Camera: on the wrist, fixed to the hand. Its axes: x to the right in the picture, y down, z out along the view.
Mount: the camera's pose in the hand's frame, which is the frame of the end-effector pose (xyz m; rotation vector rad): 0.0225 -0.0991 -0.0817 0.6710 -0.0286 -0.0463
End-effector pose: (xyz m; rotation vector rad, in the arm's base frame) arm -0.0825 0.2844 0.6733 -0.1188 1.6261 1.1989
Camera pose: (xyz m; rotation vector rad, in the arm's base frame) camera -0.0877 0.1860 0.5879 0.2835 1.9029 0.5674
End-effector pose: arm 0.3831 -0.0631 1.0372 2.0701 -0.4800 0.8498
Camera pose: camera 0.4251 0.0603 1.0336 2.6891 -0.1634 1.0522
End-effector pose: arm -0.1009 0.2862 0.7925 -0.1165 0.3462 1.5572
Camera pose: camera -0.0151 0.2821 0.6944 0.4163 0.8162 1.3242
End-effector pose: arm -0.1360 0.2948 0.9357 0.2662 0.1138 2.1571
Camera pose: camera -0.0876 0.3709 0.8416 0.6666 0.8227 2.0059
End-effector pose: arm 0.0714 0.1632 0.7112 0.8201 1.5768 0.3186
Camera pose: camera -0.0370 0.1285 0.6476 1.2853 1.6886 -0.2782
